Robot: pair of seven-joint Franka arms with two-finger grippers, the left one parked.
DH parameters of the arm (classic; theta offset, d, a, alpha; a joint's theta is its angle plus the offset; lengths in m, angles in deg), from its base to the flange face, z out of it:
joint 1: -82.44 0.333 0 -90
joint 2: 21.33 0 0 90
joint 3: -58.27 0.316 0.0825 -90
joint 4: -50.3 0 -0.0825 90
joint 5: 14.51 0.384 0 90
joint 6: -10.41 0 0.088 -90
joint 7: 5.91 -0.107 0 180
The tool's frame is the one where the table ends.
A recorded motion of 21 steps. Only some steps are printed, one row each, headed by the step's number.
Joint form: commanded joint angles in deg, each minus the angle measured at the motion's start. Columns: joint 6, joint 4, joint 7, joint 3, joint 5, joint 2, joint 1.
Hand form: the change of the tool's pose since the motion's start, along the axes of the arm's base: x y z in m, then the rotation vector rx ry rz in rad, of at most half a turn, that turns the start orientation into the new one. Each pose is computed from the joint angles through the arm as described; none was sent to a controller.
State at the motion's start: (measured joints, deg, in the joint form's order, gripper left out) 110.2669 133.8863 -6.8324 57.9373 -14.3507 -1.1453 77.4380
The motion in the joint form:
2: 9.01 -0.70 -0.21 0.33 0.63 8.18 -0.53
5: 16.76 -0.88 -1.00 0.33 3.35 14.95 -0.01
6: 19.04 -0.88 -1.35 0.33 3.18 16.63 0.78
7: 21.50 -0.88 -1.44 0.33 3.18 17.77 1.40
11: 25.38 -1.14 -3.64 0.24 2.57 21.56 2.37
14: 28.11 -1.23 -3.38 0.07 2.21 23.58 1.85
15: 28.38 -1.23 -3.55 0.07 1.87 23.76 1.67
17: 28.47 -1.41 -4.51 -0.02 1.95 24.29 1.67
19: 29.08 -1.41 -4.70 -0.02 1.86 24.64 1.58
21: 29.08 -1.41 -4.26 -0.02 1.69 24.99 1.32
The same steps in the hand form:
2: 0.0341 -0.0054 -0.0781 0.0093 -0.0277 -0.0120
5: 0.0539 0.0016 -0.1483 0.0476 -0.0509 -0.0414
6: 0.0586 0.0107 -0.1658 0.0433 -0.0606 -0.0340
7: 0.0631 0.0179 -0.1764 0.0411 -0.0832 -0.0264
11: 0.0684 0.0280 -0.2161 0.0288 -0.0875 -0.0457
14: 0.0704 0.0190 -0.2368 0.0196 -0.1014 -0.0499
15: 0.0705 0.0165 -0.2386 0.0146 -0.1027 -0.0523
17: 0.0705 0.0157 -0.2438 0.0143 -0.0979 -0.0711
19: 0.0709 0.0144 -0.2473 0.0126 -0.1024 -0.0752
21: 0.0701 0.0110 -0.2517 0.0104 -0.0963 -0.0702

